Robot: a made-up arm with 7 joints.
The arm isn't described. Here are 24 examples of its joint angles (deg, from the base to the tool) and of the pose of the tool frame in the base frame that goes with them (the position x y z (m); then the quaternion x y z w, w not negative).
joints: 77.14 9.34 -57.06 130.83 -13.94 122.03 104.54
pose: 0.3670 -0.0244 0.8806 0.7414 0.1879 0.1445 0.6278
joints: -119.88 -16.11 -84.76 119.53 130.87 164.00 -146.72
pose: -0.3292 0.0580 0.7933 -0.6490 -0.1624 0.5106 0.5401
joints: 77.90 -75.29 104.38 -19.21 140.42 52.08 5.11
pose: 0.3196 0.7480 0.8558 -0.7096 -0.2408 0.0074 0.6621
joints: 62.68 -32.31 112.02 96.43 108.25 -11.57 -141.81
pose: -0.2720 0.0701 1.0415 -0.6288 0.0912 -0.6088 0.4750
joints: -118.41 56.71 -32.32 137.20 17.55 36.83 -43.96
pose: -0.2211 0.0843 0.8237 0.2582 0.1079 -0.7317 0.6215
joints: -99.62 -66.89 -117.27 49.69 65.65 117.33 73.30
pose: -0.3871 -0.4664 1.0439 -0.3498 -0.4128 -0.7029 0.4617
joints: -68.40 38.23 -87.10 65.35 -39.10 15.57 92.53
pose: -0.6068 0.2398 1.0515 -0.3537 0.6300 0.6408 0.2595
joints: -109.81 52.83 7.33 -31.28 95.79 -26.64 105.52
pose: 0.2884 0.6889 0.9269 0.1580 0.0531 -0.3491 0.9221
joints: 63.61 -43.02 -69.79 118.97 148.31 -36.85 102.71
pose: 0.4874 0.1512 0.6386 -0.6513 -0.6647 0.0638 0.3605
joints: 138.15 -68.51 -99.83 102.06 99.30 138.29 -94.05
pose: 0.0611 0.4477 0.7900 -0.3882 -0.3306 -0.1299 0.8504
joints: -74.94 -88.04 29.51 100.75 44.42 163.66 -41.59
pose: 0.1545 -0.3841 0.3263 0.1707 0.3475 -0.6795 0.6232
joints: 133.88 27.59 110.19 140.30 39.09 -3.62 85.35
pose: -0.0210 -0.2156 0.5833 -0.7142 0.0002 0.4196 0.5602
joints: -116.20 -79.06 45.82 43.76 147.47 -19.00 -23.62
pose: -0.1613 -0.7971 0.6485 0.3256 -0.6804 0.4299 0.4962
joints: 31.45 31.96 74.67 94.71 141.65 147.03 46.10
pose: -0.2869 0.1142 0.8795 0.8559 0.4295 -0.0009 0.2880
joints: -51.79 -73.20 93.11 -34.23 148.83 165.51 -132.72
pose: 0.2688 -0.6577 0.8676 0.8537 -0.0704 -0.1731 0.4861
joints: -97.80 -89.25 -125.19 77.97 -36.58 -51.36 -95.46
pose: -0.3925 -0.4530 0.8821 -0.8874 -0.2291 0.1618 0.3658
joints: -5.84 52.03 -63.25 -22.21 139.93 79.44 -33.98
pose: -0.6894 0.0846 1.0693 -0.2011 -0.8352 0.3898 0.3316
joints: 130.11 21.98 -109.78 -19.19 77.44 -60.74 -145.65
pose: 0.1977 -0.1594 1.3373 0.7212 0.5774 -0.3744 0.0801
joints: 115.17 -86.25 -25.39 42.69 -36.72 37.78 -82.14
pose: -0.1545 0.7784 0.4119 0.9104 0.2518 -0.2752 0.1790
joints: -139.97 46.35 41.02 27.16 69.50 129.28 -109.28
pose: 0.3572 0.2348 1.2027 -0.6929 -0.3655 -0.6135 0.0995
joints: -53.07 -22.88 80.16 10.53 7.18 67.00 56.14
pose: 0.1972 -0.3118 1.3650 0.6662 -0.2803 0.3259 0.6095
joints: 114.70 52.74 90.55 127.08 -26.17 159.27 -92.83
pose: -0.1242 -0.3652 0.7465 -0.4950 0.8540 -0.1141 0.1126
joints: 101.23 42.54 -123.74 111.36 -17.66 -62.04 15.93
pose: 0.3506 -0.3170 0.5876 -0.1280 -0.9840 -0.0732 0.1003
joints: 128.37 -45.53 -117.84 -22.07 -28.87 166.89 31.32
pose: -0.3887 0.3277 1.0283 0.1967 0.8297 -0.4133 0.3195
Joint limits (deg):
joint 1: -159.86..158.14
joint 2: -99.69..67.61
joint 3: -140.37..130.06
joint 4: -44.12..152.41
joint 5: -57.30..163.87
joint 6: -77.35..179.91
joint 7: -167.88..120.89
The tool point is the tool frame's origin. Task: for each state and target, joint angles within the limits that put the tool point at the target. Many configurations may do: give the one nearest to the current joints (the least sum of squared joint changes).
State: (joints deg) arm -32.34 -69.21 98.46 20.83 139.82 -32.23 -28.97
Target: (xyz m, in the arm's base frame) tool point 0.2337 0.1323 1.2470
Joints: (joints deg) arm -22.10 -35.99 107.50 62.79 127.29 -39.90 -30.42
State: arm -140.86 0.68 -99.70 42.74 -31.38 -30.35 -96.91
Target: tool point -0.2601 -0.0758 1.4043
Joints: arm -127.62 -20.27 -98.56 13.41 -37.23 5.52 -86.39
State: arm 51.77 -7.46 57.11 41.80 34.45 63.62 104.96
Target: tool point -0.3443 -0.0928 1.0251
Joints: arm 88.30 31.16 71.24 90.02 44.38 67.41 107.71
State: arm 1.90 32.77 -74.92 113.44 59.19 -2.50 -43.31
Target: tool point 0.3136 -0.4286 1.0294
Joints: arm 10.45 -9.84 -70.46 76.73 62.84 6.14 -39.46
